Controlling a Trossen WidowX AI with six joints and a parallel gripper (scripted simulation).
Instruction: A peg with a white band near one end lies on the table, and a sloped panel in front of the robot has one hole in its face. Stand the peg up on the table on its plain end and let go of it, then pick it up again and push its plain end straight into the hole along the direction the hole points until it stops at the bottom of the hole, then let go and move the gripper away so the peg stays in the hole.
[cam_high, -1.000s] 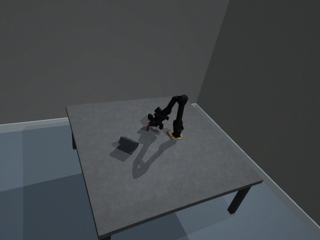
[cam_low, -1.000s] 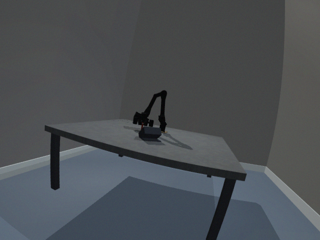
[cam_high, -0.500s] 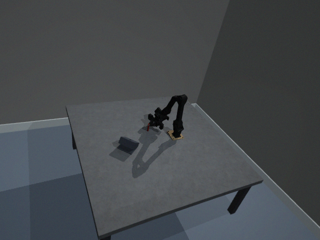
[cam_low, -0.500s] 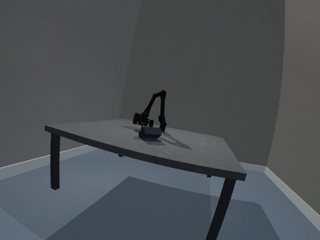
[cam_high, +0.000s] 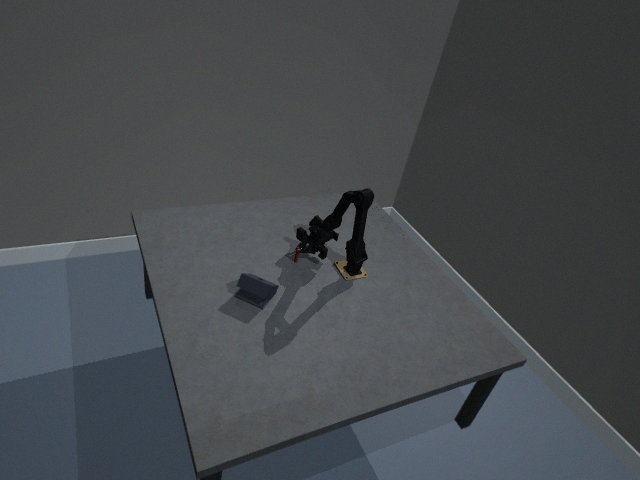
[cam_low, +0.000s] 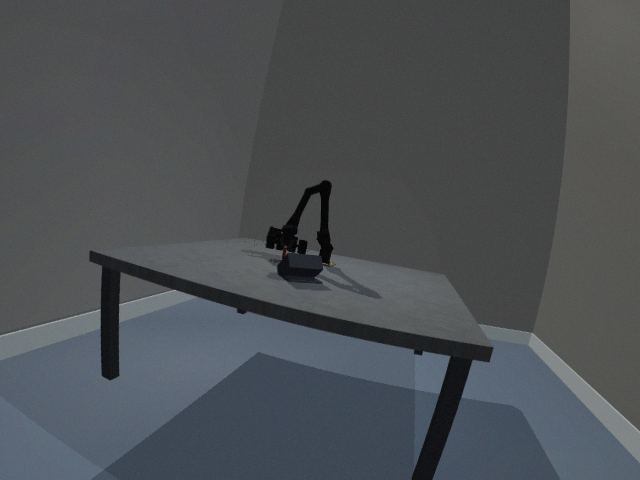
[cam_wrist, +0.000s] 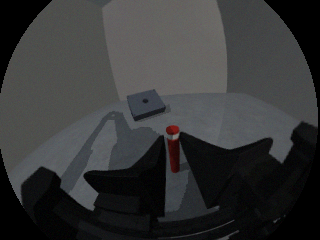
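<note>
Right now the red peg is 10 mm below my gripper tip. From my gripper tip the other things lie so: sloped dark panel (250 mm ahead, 120 mm to the left, 30 mm below).
</note>
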